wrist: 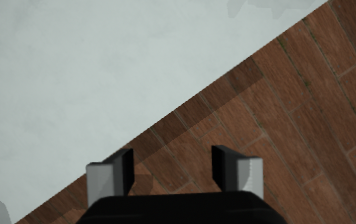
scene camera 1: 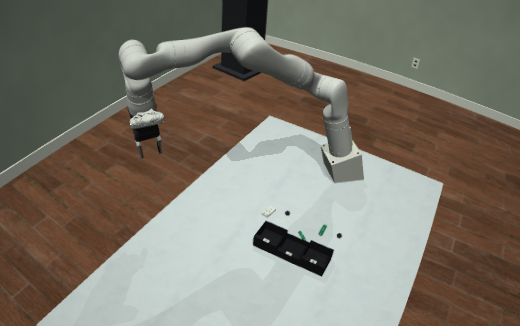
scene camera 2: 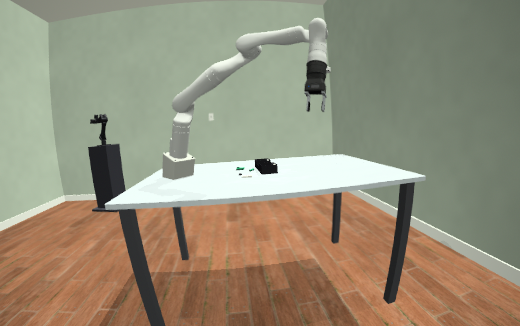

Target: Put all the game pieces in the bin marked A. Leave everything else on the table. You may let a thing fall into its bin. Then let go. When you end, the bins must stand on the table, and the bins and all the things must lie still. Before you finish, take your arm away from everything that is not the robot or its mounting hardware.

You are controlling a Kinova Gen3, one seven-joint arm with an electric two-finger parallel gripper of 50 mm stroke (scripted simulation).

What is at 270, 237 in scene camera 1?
A three joined black bins.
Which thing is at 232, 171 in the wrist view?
My gripper.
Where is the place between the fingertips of my gripper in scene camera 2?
315, 111
